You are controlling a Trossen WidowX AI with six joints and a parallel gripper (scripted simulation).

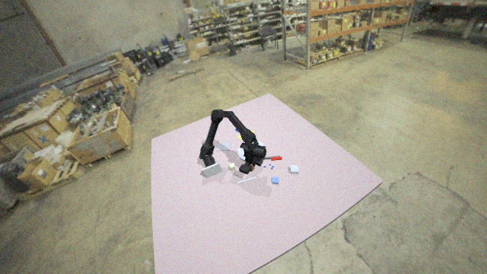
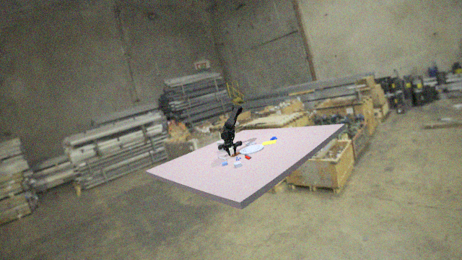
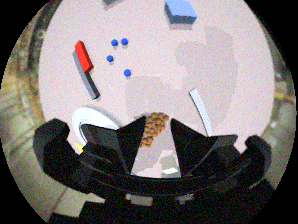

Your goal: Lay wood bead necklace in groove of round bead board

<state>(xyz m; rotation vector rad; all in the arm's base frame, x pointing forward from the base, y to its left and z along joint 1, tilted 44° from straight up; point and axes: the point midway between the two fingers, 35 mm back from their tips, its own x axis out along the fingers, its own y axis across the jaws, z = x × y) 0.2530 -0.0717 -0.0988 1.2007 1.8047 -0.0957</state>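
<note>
My gripper tip is now 60 mm past the white stick, 60 mm to the left of it and 10 mm above it. Round my gripper tip: cream cube (120 mm behind, 60 mm to the left, 10 mm above); red-handled tool (170 mm ahead, 20 mm to the left); blue block (100 mm ahead, 140 mm to the right).
</note>
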